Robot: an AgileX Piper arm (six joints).
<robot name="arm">
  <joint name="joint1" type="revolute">
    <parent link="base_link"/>
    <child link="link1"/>
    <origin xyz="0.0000 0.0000 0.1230" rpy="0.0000 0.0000 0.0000"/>
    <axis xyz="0 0 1"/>
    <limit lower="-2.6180" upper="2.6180"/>
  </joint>
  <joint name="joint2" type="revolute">
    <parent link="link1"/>
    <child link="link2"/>
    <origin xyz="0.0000 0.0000 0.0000" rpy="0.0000 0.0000 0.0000"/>
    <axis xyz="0 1 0"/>
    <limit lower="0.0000" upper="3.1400"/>
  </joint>
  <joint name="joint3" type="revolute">
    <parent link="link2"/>
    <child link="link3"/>
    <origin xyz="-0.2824 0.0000 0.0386" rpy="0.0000 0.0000 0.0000"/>
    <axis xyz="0 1 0"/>
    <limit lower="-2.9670" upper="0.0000"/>
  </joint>
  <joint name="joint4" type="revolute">
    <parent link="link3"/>
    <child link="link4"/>
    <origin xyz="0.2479 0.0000 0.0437" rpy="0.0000 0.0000 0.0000"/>
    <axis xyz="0.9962 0 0.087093"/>
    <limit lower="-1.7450" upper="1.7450"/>
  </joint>
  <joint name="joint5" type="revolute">
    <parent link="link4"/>
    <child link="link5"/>
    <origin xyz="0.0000 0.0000 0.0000" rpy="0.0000 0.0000 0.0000"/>
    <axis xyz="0 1 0"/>
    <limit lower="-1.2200" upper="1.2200"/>
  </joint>
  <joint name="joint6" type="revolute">
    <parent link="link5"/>
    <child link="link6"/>
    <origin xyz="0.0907 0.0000 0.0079" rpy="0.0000 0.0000 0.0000"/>
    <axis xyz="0.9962 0 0.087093"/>
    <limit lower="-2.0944" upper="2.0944"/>
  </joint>
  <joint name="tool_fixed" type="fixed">
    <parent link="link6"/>
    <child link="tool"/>
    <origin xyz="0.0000 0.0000 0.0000" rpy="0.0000 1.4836 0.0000"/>
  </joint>
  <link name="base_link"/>
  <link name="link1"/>
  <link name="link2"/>
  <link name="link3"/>
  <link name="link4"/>
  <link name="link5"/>
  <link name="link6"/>
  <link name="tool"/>
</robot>
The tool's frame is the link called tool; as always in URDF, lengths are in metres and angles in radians.
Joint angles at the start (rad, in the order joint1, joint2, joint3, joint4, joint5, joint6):
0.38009, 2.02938, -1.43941, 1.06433, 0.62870, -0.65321
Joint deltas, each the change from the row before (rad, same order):
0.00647, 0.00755, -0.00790, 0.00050, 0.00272, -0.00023
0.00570, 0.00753, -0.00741, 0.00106, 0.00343, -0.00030
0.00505, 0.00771, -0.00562, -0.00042, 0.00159, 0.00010
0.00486, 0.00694, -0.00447, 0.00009, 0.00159, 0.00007
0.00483, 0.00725, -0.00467, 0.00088, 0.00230, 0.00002
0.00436, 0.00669, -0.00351, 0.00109, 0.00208, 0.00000
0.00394, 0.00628, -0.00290, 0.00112, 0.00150, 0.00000
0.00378, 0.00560, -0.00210, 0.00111, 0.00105, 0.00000
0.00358, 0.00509, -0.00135, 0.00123, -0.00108, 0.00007
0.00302, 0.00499, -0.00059, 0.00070, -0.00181, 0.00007
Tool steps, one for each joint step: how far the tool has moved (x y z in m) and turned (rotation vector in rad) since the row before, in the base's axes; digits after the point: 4 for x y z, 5 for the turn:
0.0001, 0.0033, -0.0011, 0.00103, 0.00133, 0.00846
0.0001, 0.0031, -0.0012, 0.00142, 0.00234, 0.00801
0.0001, 0.0026, -0.0019, -0.00079, 0.00283, 0.00641
-0.0001, 0.0024, -0.0018, -0.00055, 0.00333, 0.00599
-0.0001, 0.0025, -0.0019, 0.00016, 0.00410, 0.00615
-0.0002, 0.0022, -0.0020, 0.00003, 0.00457, 0.00542
-0.0002, 0.0020, -0.0020, -0.00016, 0.00441, 0.00453
-0.0003, 0.0018, -0.0019, -0.00032, 0.00424, 0.00403
-0.0002, 0.0016, -0.0019, -0.00075, 0.00323, 0.00210
-0.0002, 0.0013, -0.0021, -0.00161, 0.00319, 0.00125

